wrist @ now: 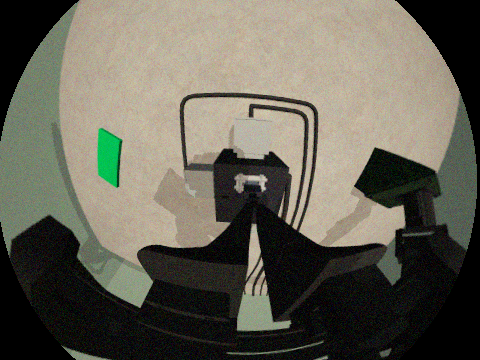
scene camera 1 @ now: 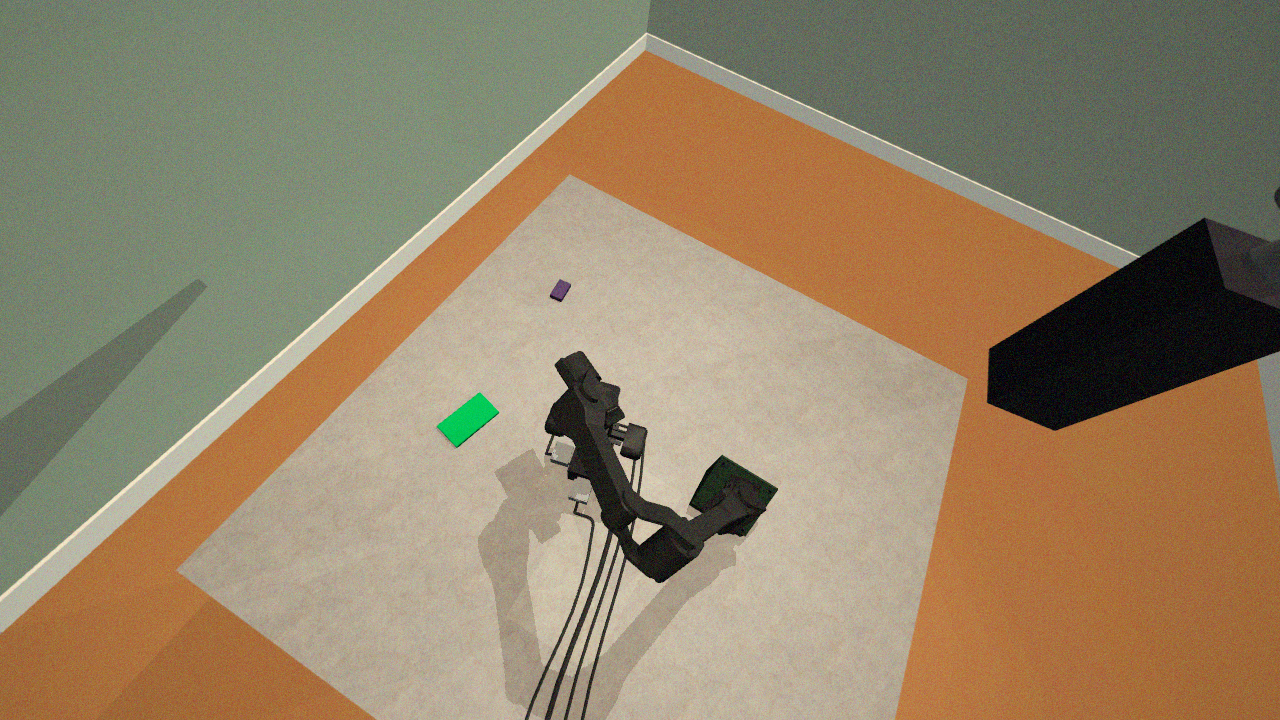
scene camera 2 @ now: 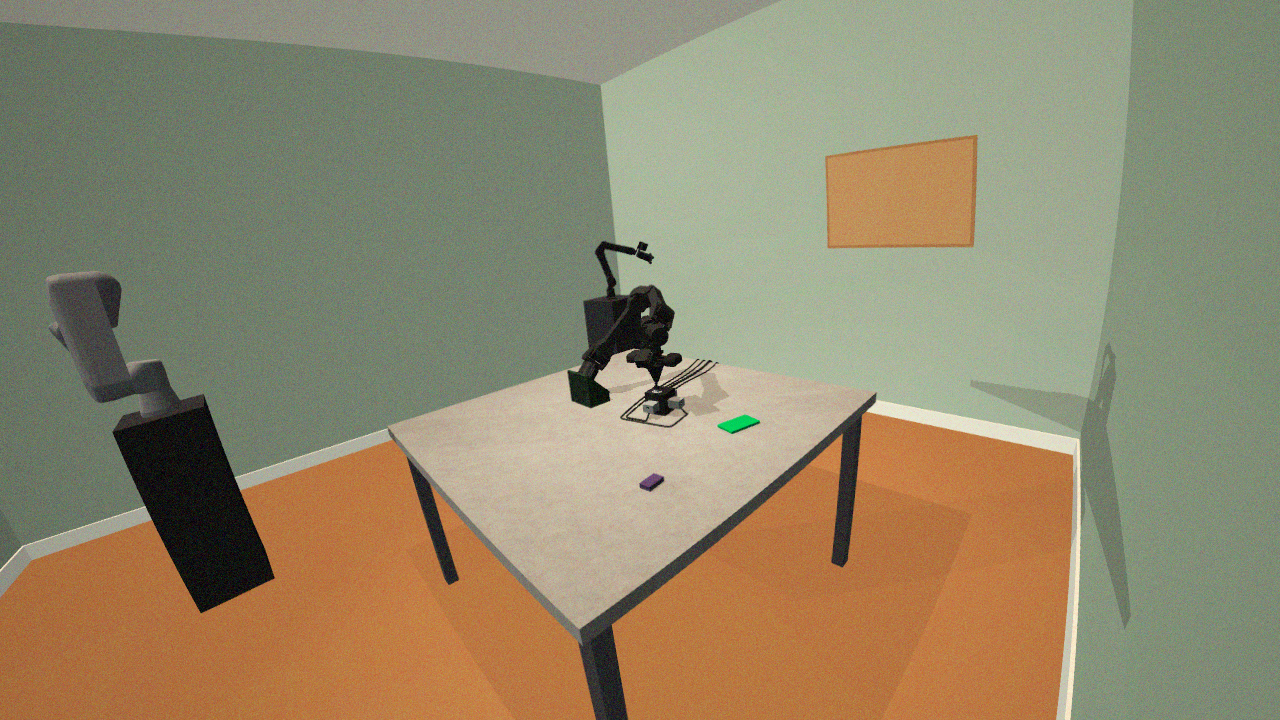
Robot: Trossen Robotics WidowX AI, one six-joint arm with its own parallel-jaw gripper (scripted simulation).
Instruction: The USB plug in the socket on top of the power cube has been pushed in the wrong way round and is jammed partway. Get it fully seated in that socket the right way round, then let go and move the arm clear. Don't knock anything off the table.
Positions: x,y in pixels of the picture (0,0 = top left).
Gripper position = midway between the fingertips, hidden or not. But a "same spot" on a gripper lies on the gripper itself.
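Labels:
Scene camera 1 and scene camera 2 both show my gripper, and it shows in the wrist view (253,208) too. On my gripper, (scene camera 1: 633,441) and (scene camera 2: 635,351) are the same spot.

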